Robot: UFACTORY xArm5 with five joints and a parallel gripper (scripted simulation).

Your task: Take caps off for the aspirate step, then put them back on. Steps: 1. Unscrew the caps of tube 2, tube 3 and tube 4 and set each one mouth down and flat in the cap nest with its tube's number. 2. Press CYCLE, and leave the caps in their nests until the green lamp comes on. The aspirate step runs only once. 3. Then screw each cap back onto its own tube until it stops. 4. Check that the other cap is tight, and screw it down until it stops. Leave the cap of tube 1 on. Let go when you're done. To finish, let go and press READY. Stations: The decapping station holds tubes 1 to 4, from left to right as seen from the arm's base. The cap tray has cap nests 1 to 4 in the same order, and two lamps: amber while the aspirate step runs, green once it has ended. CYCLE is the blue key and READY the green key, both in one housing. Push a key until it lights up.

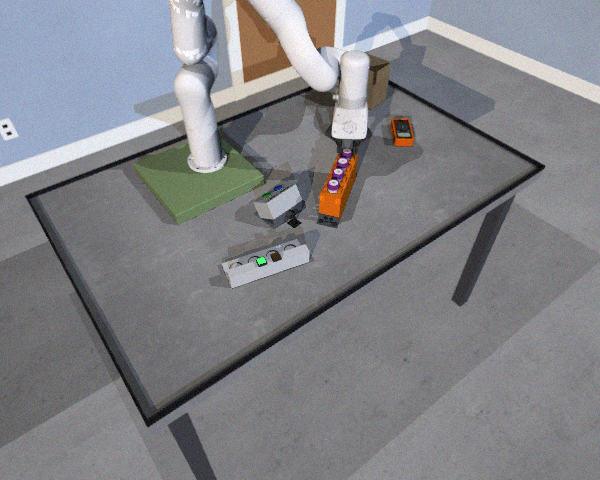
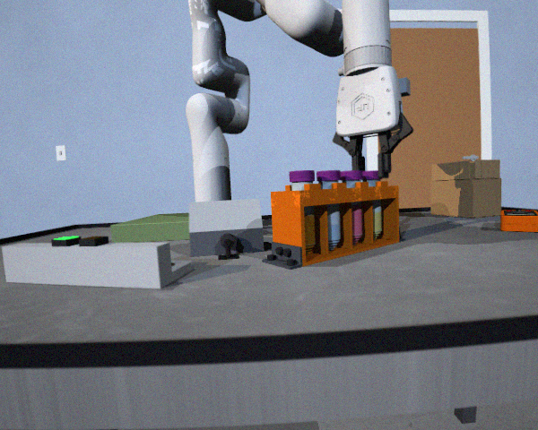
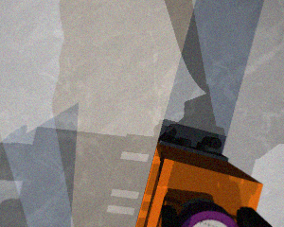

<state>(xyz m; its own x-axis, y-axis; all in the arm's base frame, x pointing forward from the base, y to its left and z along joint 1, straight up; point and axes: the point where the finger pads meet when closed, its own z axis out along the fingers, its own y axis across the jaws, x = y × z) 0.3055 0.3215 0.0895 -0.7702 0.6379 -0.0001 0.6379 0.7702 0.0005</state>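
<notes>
My gripper is now 3 cm past the green READY key, 27 cm to the left of it and 6 cm above it. Also, from my hand: tube 3 cm ahead, 4 cm to the right, 8 cm below; grey key housing 1 cm behind, 25 cm to the right, 8 cm below; blue CYCLE key 4 cm behind, 23 cm to the right, 6 cm below.
</notes>
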